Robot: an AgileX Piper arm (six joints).
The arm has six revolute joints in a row. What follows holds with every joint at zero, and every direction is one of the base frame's.
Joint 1 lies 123.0 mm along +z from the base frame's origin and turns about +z.
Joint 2 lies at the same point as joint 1 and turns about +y.
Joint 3 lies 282.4 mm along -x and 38.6 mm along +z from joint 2 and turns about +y.
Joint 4 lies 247.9 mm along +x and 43.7 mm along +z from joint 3 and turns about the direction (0.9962, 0, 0.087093).
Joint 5 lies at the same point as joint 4 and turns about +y.
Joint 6 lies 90.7 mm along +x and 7.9 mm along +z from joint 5 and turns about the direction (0.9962, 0, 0.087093).
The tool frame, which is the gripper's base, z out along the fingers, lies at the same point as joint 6; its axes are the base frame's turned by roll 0.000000, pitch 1.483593 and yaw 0.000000 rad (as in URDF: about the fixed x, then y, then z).
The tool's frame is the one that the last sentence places.
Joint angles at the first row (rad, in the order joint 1, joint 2, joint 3, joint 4, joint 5, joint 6):
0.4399, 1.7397, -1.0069, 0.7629, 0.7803, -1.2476
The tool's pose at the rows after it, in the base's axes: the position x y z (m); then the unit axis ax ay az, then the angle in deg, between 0 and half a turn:
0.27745, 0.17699, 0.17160, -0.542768, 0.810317, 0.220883, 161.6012
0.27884, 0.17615, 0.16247, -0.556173, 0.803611, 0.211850, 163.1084
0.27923, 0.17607, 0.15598, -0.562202, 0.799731, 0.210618, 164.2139
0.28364, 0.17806, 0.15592, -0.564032, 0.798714, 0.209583, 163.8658
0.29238, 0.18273, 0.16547, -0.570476, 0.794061, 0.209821, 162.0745
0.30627, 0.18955, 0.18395, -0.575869, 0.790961, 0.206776, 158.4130
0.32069, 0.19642, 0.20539, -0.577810, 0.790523, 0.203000, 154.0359
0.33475, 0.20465, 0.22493, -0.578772, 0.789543, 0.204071, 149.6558
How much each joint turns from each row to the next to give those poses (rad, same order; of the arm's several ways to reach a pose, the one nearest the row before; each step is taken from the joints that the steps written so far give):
-0.0001, 0.0407, -0.0003, -0.0255, -0.0244, -0.0092
0.0000, 0.0263, -0.0016, -0.0275, -0.0014, -0.0166
0.0000, 0.0192, 0.0000, -0.0072, 0.0023, -0.0133
0.0000, 0.0130, -0.0194, -0.0015, 0.0000, -0.0016
0.0000, 0.0041, -0.0489, -0.0024, 0.0146, 0.0000
0.0001, -0.0002, -0.0782, -0.0036, 0.0103, 0.0118
-0.0001, 0.0000, -0.0848, 0.0000, 0.0019, 0.0177
0.0021, 0.0117, -0.0875, 0.0149, -0.0022, 0.0081

